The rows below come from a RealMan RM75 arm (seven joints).
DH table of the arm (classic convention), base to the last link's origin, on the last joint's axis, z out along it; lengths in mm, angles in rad. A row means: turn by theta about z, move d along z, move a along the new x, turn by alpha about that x. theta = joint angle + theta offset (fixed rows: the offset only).
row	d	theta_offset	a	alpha
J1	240.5	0	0	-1.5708
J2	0	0	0	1.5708
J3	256	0	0	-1.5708
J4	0	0	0	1.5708
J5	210	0	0	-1.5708
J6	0	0	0	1.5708
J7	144	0	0	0
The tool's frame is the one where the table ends.
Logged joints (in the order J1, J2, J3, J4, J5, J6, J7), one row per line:
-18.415 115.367 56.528 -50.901 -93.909 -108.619 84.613
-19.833 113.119 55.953 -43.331 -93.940 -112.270 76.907
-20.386 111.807 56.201 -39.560 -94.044 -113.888 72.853
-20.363 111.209 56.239 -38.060 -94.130 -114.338 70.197
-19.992 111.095 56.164 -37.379 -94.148 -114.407 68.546
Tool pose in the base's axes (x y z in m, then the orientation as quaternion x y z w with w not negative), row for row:
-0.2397 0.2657 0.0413 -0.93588 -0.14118 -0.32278 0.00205
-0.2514 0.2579 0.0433 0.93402 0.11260 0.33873 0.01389
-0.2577 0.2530 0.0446 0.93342 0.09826 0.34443 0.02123
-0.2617 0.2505 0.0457 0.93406 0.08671 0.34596 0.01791
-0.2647 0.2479 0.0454 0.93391 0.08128 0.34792 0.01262
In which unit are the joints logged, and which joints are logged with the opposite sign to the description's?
The joints are logged in degrees. Opposite sign: J2, J4, J5, J6, J7.
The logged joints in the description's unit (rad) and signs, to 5 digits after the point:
-0.32140 -2.01353 0.98660 0.88839 1.63902 1.89576 -1.47678
-0.34615 -1.97430 0.97656 0.75627 1.63956 1.95948 -1.34228
-0.35580 -1.95140 0.98089 0.69045 1.64138 1.98772 -1.27152
-0.35540 -1.94096 0.98156 0.66427 1.64288 1.99557 -1.22517
-0.34893 -1.93897 0.98025 0.65239 1.64319 1.99678 -1.19635

